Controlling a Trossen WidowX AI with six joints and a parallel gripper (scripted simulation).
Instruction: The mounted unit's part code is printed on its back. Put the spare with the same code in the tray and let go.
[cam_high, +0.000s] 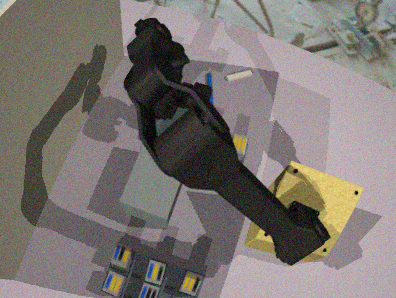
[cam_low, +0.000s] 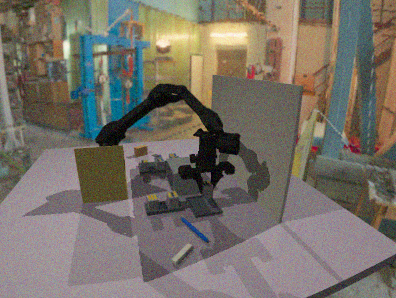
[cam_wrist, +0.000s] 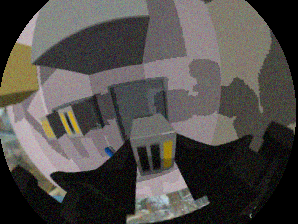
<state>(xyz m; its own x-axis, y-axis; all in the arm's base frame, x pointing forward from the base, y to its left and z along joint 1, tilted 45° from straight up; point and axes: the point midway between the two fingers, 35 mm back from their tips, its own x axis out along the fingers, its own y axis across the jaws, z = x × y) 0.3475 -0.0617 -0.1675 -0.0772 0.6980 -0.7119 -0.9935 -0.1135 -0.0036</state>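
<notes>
Right now my gripper tip is 6 cm above the tray and 1 cm past it. From my gripper tip the other things lie so: grey spare (2 cm above); then mounted unit (18 cm to the left, 6 cm behind, 1 cm below); then rack (15 cm behind, 5 cm below, 1 cm to the left).
</notes>
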